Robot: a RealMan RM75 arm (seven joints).
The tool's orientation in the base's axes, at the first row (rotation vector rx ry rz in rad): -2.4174, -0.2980, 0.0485
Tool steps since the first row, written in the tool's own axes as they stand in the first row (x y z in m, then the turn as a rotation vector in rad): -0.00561, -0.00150, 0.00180, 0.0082, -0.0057, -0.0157; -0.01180, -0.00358, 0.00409, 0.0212, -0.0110, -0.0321; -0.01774, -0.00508, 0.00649, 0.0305, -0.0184, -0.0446; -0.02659, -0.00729, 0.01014, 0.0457, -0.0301, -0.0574; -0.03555, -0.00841, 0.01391, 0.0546, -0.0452, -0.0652; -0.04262, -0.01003, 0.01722, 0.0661, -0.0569, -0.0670
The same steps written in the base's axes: -0.00596, 0.00098, -0.00065, 0.0086, -0.0040, 0.0160; -0.01267, 0.00257, -0.00132, 0.0221, -0.0076, 0.0325; -0.01902, 0.00386, -0.00244, 0.0311, -0.0081, 0.0472; -0.02849, 0.00581, -0.00418, 0.0450, -0.0042, 0.0652; -0.03786, 0.00701, -0.00672, 0.0515, 0.0039, 0.0813; -0.04545, 0.00871, -0.00850, 0.0605, 0.0140, 0.0908
